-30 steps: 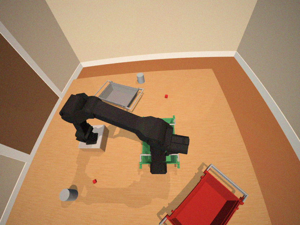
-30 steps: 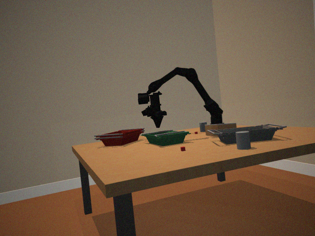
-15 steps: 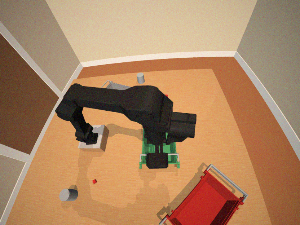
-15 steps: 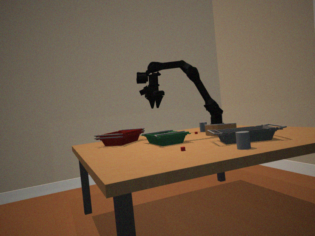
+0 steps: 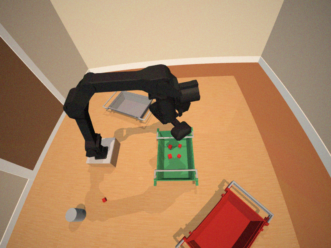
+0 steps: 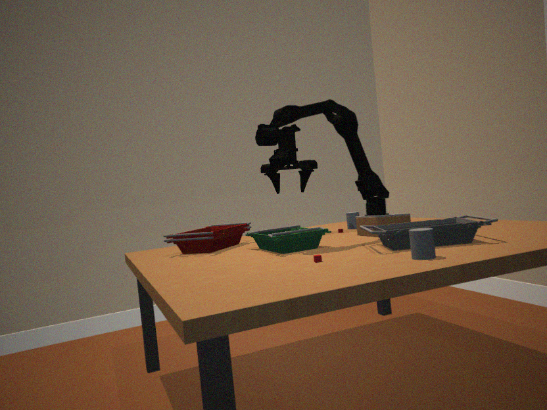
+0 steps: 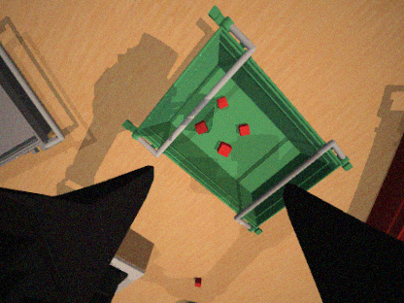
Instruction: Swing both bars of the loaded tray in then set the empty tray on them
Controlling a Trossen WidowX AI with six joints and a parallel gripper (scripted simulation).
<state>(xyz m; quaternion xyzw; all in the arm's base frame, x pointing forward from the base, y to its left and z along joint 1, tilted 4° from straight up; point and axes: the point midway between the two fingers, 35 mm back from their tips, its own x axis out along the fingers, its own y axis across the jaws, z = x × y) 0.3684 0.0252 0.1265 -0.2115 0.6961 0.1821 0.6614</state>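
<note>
Now: the grey tray 250 mm behind my gripper tip, 320 mm to the left of it and 140 mm below it. Round my gripper tip: red block (340 mm behind, 230 mm to the right, 180 mm below).
</note>
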